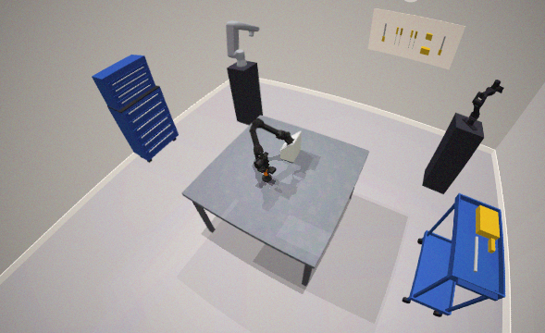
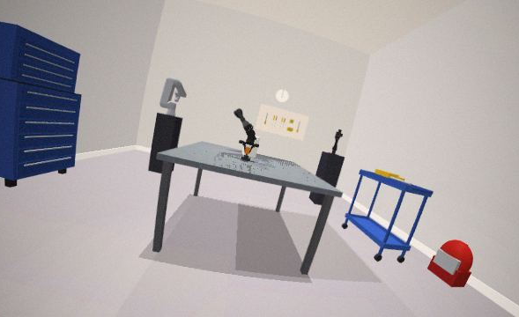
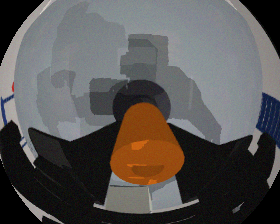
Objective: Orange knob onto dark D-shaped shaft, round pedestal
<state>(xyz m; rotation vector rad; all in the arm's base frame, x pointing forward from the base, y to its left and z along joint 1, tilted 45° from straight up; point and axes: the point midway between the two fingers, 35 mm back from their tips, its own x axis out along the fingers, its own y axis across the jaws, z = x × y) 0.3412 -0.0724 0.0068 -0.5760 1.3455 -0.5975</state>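
Right now the orange knob is 2 cm above my gripper tip. The rest, counted from my gripper tip: dark round pedestal 4 cm below.
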